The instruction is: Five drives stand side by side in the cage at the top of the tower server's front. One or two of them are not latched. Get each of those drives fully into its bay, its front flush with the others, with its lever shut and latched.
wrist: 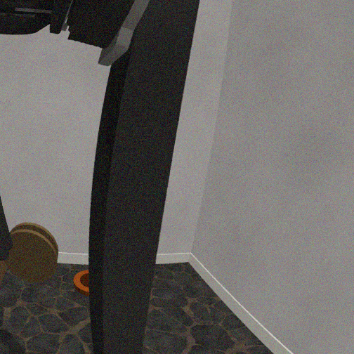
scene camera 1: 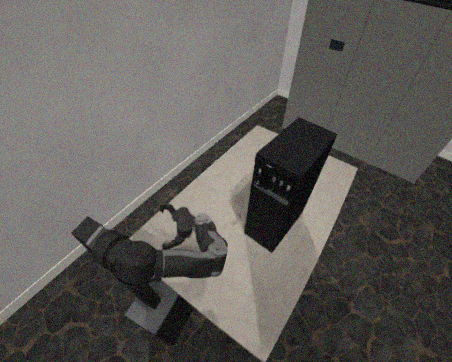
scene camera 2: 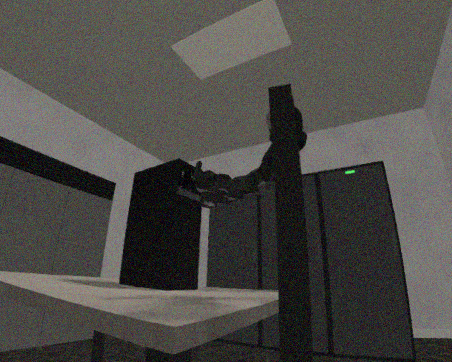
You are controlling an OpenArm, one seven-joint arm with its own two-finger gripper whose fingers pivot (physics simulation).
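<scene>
The black tower server (scene camera 1: 295, 145) (scene camera 2: 157, 230) stands upright on the pale table. In scene camera 1 its drive cage (scene camera 1: 274, 181) is at the top of the front, with several small light marks in a row. A wider dark gap lies between the leftmost mark and the others, with a small bright fleck above it. Which drive is unlatched, and the lever positions, are too small and grainy to tell. My gripper (scene camera 1: 166, 226) (scene camera 2: 200, 184) is open and empty, fingers spread wide, apart from the tower in scene camera 1. In scene camera 2 it overlaps the cage's edge. The drives do not show in the wrist view.
A ledge (scene camera 1: 272, 195) runs below the cage. The table (scene camera 1: 240, 295) (scene camera 2: 225, 302) reaches toward the arm's post (scene camera 2: 292, 240). Grey cabinets (scene camera 2: 350, 250) stand behind. The wrist view shows a dark column (wrist: 135, 175), a round brown object (wrist: 32, 257) and an orange ring (wrist: 77, 282).
</scene>
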